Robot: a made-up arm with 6 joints.
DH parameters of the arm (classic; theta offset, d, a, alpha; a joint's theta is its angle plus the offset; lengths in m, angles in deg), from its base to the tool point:
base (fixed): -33.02 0 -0.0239 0
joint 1: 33.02 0.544 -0.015 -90
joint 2: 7.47 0 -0.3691 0
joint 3: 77.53 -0.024 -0.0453 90
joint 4: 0 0.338 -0.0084 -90
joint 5: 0 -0.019 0.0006 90
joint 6: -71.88 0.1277 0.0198 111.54
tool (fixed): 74.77 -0.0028 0 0
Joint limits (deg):
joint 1: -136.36..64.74
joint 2: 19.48..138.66
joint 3: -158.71..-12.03
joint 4: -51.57..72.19
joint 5: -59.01..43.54
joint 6: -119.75..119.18
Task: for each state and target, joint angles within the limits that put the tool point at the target. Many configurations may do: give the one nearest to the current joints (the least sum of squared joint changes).
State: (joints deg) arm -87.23 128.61 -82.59 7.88 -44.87 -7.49
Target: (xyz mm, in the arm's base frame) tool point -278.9 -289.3 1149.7
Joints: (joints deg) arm -117.99 87.37 -96.12 13.55 -54.29 -9.25
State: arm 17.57 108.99 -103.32 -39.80 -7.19 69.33
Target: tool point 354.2 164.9 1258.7
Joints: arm 25.33 100.82 -137.08 -39.91 -15.52 67.82
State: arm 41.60 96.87 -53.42 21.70 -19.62 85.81
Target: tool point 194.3 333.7 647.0
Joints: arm 62.34 84.00 -37.73 21.70 -12.18 86.25
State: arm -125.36 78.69 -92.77 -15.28 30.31 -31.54
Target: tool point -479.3 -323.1 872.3
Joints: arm -136.24 102.46 -93.82 -16.49 26.80 -32.03
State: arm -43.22 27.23 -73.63 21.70 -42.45 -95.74
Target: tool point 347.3 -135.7 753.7
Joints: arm -11.00 78.36 -38.61 19.35 -27.14 -95.95
